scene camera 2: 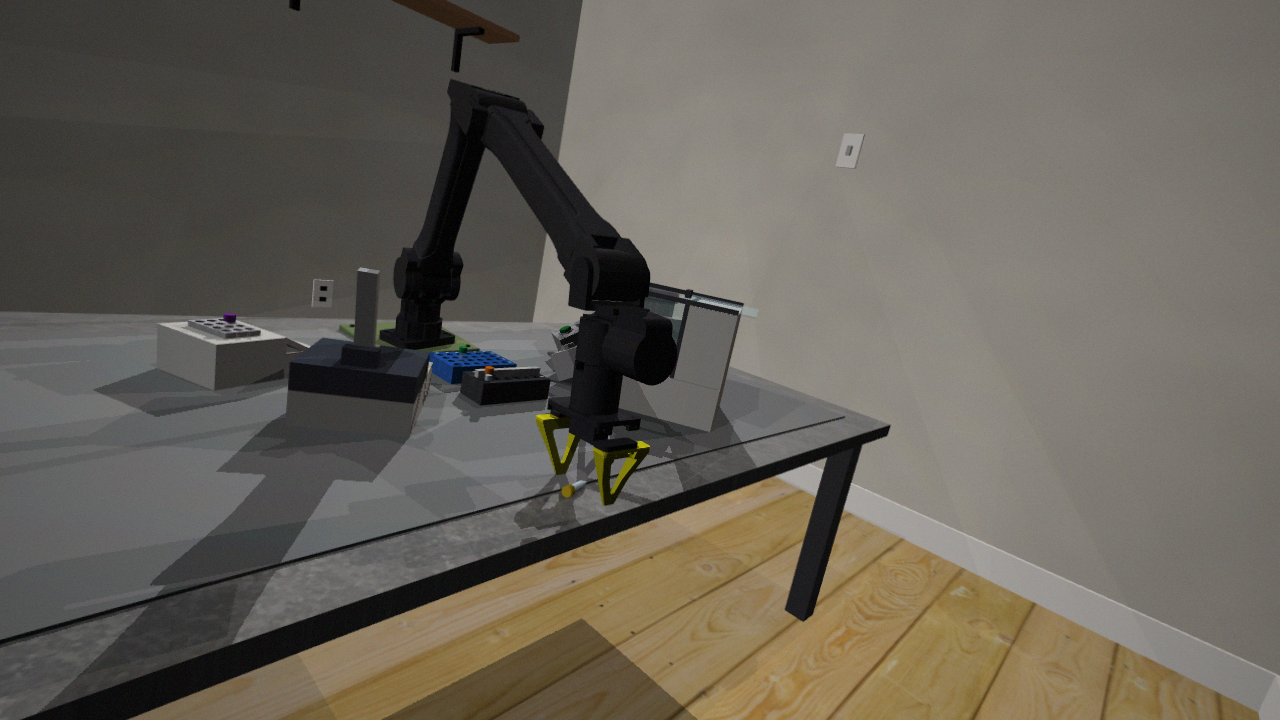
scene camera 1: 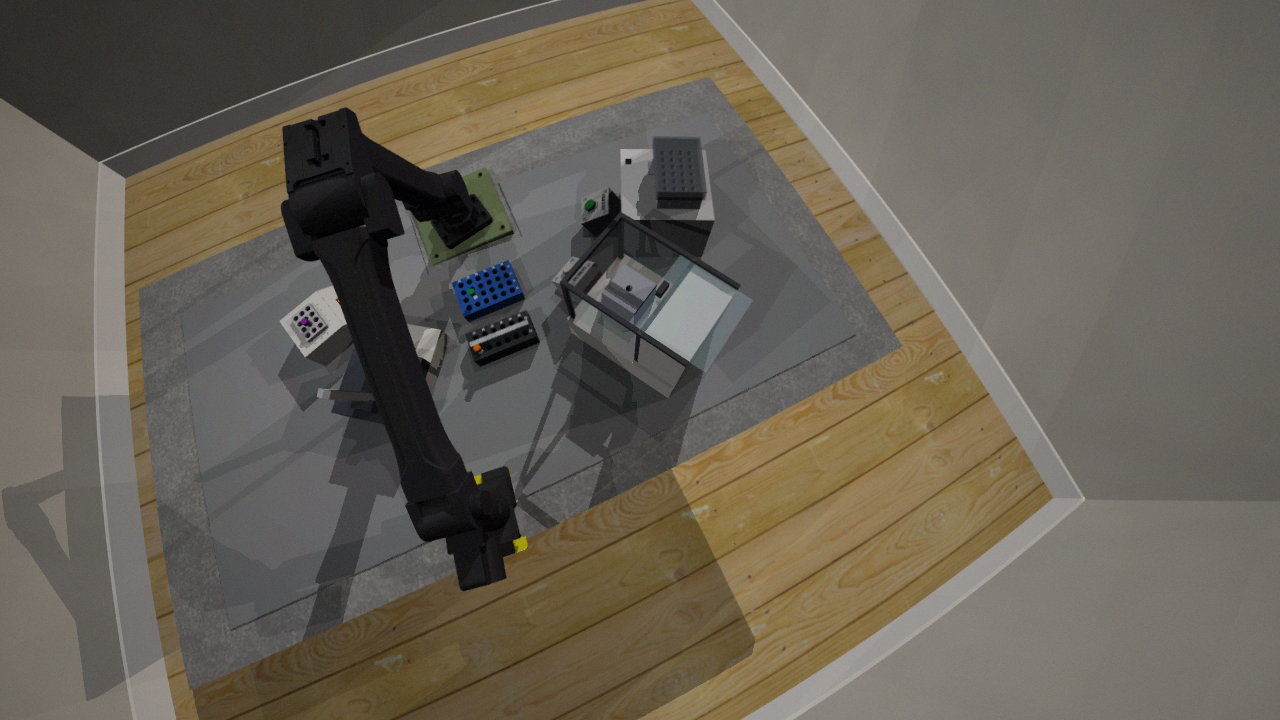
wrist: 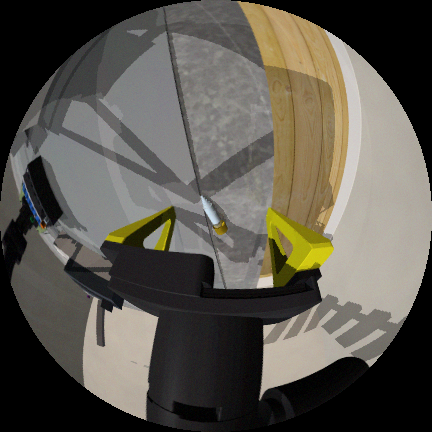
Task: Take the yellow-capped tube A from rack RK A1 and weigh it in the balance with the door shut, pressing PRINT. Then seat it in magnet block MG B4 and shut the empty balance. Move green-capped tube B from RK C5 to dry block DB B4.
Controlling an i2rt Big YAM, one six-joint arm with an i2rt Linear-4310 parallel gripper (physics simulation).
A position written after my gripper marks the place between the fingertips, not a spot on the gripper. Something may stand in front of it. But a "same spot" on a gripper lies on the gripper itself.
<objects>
my gripper: scene camera 2 583,488; scene camera 1; wrist
same spot on my gripper: [wrist: 184,273] = [scene camera 1: 514,500]
</objects>
